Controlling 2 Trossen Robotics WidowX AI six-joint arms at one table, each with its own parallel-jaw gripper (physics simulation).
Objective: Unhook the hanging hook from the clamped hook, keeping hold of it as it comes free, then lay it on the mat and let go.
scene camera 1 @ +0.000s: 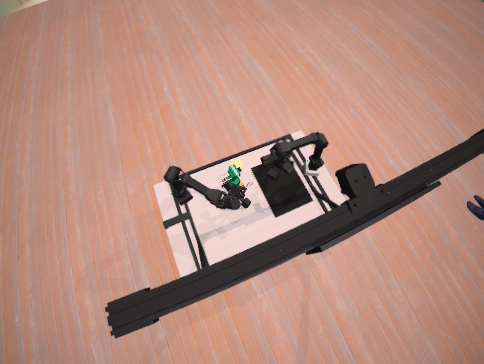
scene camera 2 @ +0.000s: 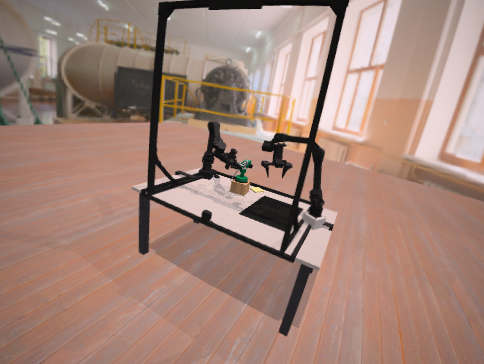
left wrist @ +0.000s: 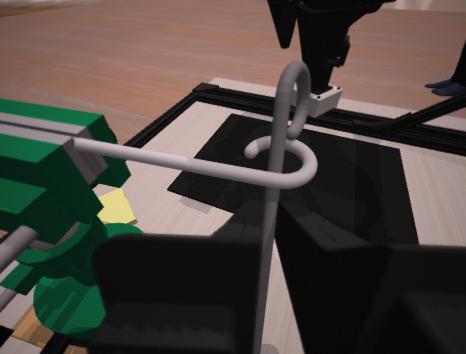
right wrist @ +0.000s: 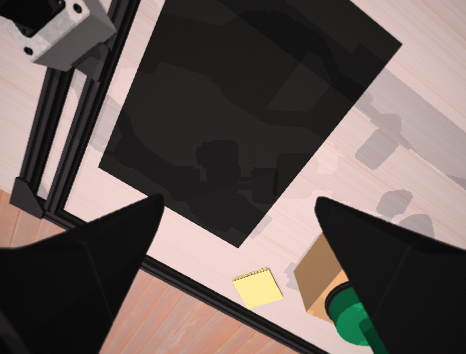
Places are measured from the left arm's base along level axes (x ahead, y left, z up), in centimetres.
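Pixels of known places: left gripper, between the fingertips: (scene camera 2: 242, 168) (left wrist: 265, 199); right gripper, between the fingertips: (scene camera 1: 278, 170) (scene camera 2: 275, 178) (right wrist: 240, 202); left arm's base, origin of its link: (scene camera 1: 181, 194) (scene camera 2: 206, 169); right arm's base, origin of its link: (scene camera 1: 313, 166) (scene camera 2: 314, 214) (left wrist: 315, 87).
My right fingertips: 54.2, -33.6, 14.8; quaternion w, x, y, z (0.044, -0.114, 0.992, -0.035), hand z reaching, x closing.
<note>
For each thing: its top centre in the pictures, then the offset to it from my right fingertips, as dx, dy, dz. "spot": a spot on its surface instead. Level surfaces: height alone.
- clamped hook, a spot on its surface: (left wrist: 150, 157) spot: -22.6, +9.4, +3.0
- green vise, centre of its top: (scene camera 1: 229, 172) (scene camera 2: 243, 159) -24.2, +17.3, +3.5
- hanging hook, a spot on its surface: (left wrist: 282, 100) spot: -21.7, +4.2, +5.3
- black mat, height of its surface: dz -20.2
- wooden block, centre of its top: (right wrist: 357, 303) (scene camera 2: 241, 180) -22.9, +17.1, -12.3
- yellow notepad, centre of its top: (left wrist: 101, 213) (right wrist: 258, 291) (scene camera 2: 257, 189) -10.9, +27.6, -19.6
The clamped hook (left wrist: 150, 157) is a pale rod reaching out of the green vise (scene camera 1: 234, 172) (scene camera 2: 242, 178) (left wrist: 50, 167) and curling at its end. The hanging hook (left wrist: 282, 100), a thin grey rod, stands upright and passes through that curl in the left wrist view; its bent top is above the curl. Whether the hooks touch is unclear. My left gripper (left wrist: 265, 199) is shut on the hanging hook's shaft below the curl. My right gripper (scene camera 2: 275, 176) (right wrist: 240, 202) is open and empty above the black mat (scene camera 1: 295, 197) (scene camera 2: 270, 214) (left wrist: 360, 165) (right wrist: 225, 100).
The vise stands on a wooden block (scene camera 2: 240, 188) (right wrist: 316, 275). A yellow notepad (scene camera 2: 257, 190) (left wrist: 117, 206) (right wrist: 257, 290) lies beside it. Black frame rails (left wrist: 165, 117) edge the table, and a frame post (scene camera 2: 155, 105) rises at its left in scene camera 2.
</note>
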